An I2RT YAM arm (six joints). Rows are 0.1 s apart.
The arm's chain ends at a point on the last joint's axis. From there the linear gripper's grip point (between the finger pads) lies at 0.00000 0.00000 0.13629 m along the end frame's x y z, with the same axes.
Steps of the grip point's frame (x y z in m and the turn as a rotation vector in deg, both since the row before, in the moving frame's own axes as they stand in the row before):
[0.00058 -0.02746 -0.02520 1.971 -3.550 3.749]
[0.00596 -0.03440 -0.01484 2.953 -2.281 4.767]
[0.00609 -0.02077 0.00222 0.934 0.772 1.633]
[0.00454 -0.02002 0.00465 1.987 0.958 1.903]
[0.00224 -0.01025 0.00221 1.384 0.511 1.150]
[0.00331 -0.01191 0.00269 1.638 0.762 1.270]
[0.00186 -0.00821 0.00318 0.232 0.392 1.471]
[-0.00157 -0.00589 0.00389 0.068 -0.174 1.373]
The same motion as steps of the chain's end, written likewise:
[0.00886 -0.02250 -0.02486 1.971 -3.550 3.749]
[0.01108 -0.02716 -0.01455 2.953 -2.281 4.767]
[0.00422 -0.01857 0.00225 0.934 0.772 1.633]
[0.00218 -0.01533 0.00475 1.987 0.958 1.903]
[0.00099 -0.00697 0.00226 1.384 0.511 1.150]
[0.00145 -0.00803 0.00276 1.638 0.762 1.270]
[0.00092 -0.00767 0.00318 0.232 0.392 1.471]
[-0.00116 -0.00572 0.00389 0.068 -0.174 1.373]

